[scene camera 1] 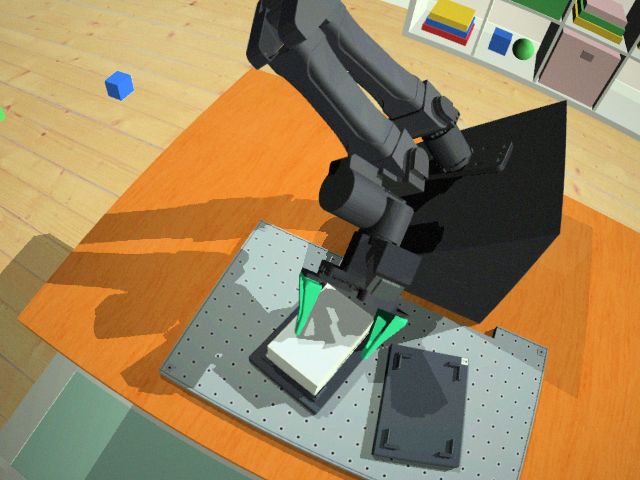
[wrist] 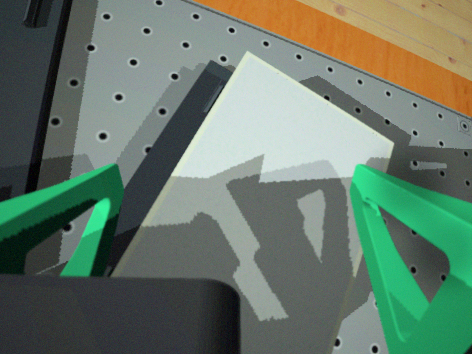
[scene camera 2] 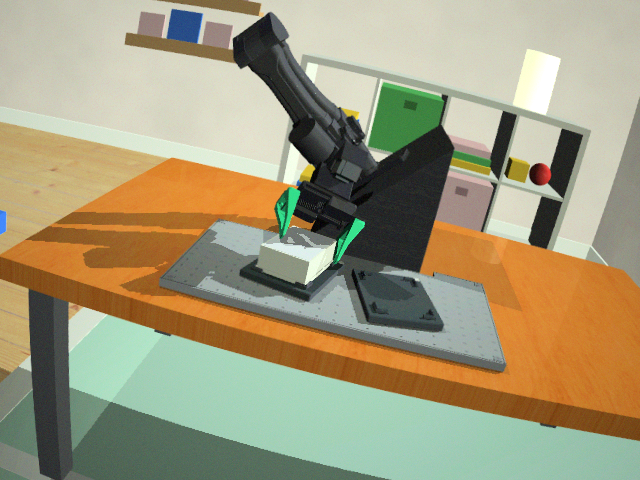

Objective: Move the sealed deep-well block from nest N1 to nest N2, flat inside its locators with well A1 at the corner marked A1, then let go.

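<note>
My gripper is visible in the wrist view and likewise in scene camera 2. The gripper is open and touches a white block.
</note>
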